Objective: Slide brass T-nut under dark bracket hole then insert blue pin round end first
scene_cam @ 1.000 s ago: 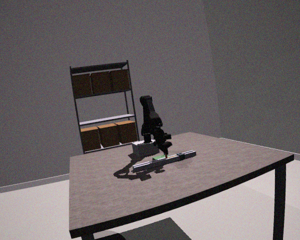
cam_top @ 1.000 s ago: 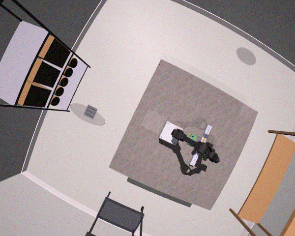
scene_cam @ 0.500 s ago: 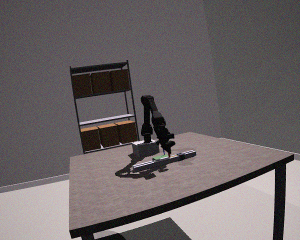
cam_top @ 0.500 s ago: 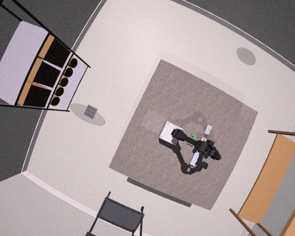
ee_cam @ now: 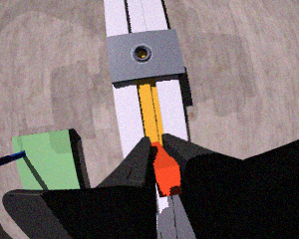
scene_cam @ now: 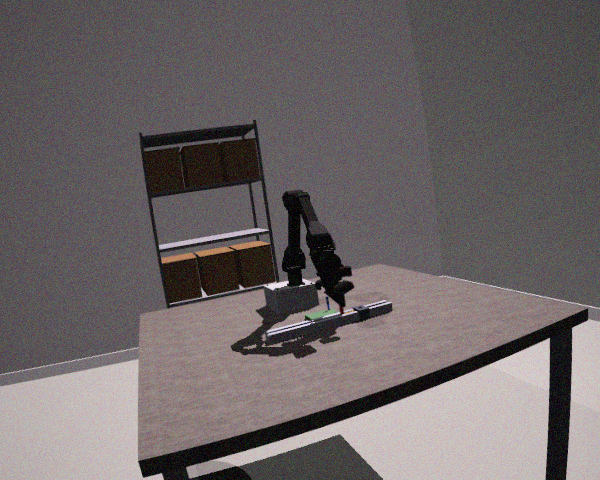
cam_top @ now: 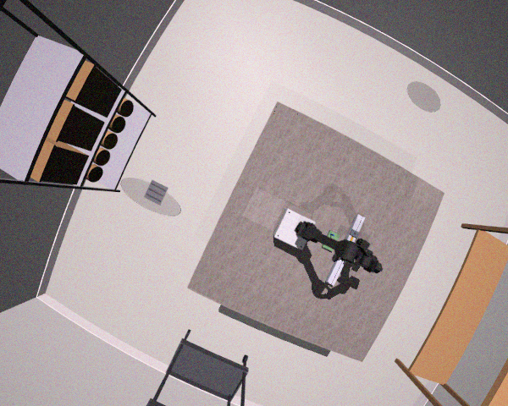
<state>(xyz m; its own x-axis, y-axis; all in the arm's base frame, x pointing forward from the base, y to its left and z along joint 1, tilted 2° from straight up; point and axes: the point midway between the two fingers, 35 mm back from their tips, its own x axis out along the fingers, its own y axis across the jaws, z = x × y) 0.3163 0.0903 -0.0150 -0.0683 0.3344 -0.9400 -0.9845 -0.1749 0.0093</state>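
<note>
My gripper tip is 130 mm past the blue pin, 20 mm to the left of it and 30 mm above it. Round my gripper tip: green tray: 110 mm behind, 40 mm to the right, 50 mm below.
</note>
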